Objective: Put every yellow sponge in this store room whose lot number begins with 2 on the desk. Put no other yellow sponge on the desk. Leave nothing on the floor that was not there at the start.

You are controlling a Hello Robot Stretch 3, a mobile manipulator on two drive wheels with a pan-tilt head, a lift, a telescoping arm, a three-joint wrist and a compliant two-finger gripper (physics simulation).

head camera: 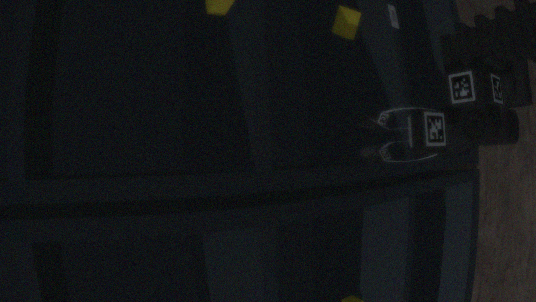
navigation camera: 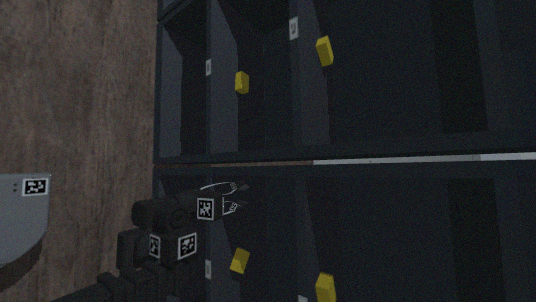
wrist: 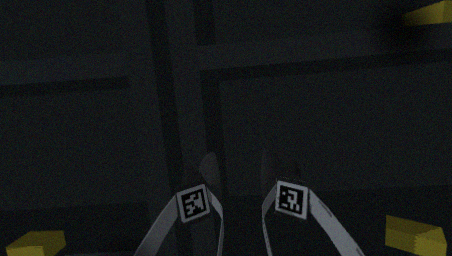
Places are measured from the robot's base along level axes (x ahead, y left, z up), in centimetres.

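Pixels of known places: gripper, fingertip midpoint: (head camera: 361, 138) (navigation camera: 246, 194).
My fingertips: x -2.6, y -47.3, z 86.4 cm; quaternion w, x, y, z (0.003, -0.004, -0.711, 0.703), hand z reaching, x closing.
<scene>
Ahead of a thing's pixels: the offset from my fingertips to its top centre. "spot": to the spot under its first point. Level surfaces: height alone.
My gripper (head camera: 377, 136) (navigation camera: 242, 195) (wrist: 240, 167) is open, with nothing between its fingers. It is at one dark shelf unit, near the upright beside the neighbouring unit. In that unit, one yellow sponge @(dx -39.2, dy -31.0, dz -28.5 cm) (head camera: 347, 22) (navigation camera: 240, 260) (wrist: 416, 237) lies on a lower shelf, to the right of the fingers in the wrist view. Another yellow sponge @(dx -36.6, dy -25.2, dz +17.2 cm) (head camera: 220, 6) (navigation camera: 326, 287) (wrist: 430, 14) lies one shelf higher. The neighbouring unit holds a yellow sponge @(dx +55.3, dy -33.7, dz -28.5 cm) (head camera: 352, 299) (navigation camera: 242, 82) (wrist: 36, 243) and a higher yellow sponge @(dx +58.9, dy -37.3, dz +17.2 cm) (navigation camera: 324, 51). No lot numbers are readable. The desk does not show.
Pale shelf labels @(spot: dx -37.0, dy -13.9, dz -34.5 cm) (head camera: 393, 16) (navigation camera: 208, 269) are too dim to read; so are the neighbouring unit's labels @(spot: dx +56.7, dy -13.3, dz +11.1 cm) (navigation camera: 293, 28). The two units stand side by side with a narrow gap. Brown wooden floor @(dz -86.4 cm) (head camera: 505, 225) (navigation camera: 90, 100) lies before them. My grey base (navigation camera: 22, 215) shows at the navigation view's left.
</scene>
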